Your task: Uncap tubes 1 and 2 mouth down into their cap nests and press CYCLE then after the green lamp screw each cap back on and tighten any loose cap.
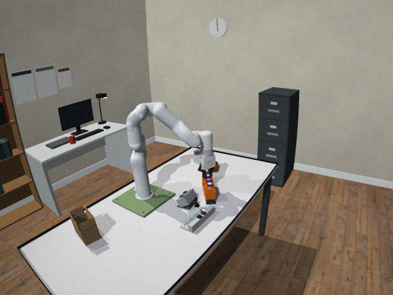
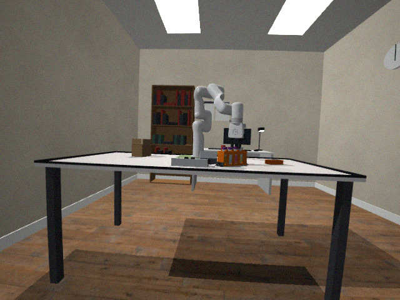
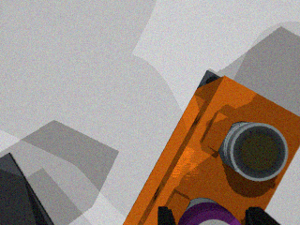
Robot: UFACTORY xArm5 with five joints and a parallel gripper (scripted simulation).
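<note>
Right now the purple cap marked 2 is 10 mm below my hand. From my hand the other things lie so: grey key housing: 190 mm to the right, 80 mm below, 50 mm behind; then cap 4: 80 mm to the right, 60 mm ahead, 20 mm below; then blue cycle key: 170 mm to the right, 70 mm behind, 60 mm below.
</note>
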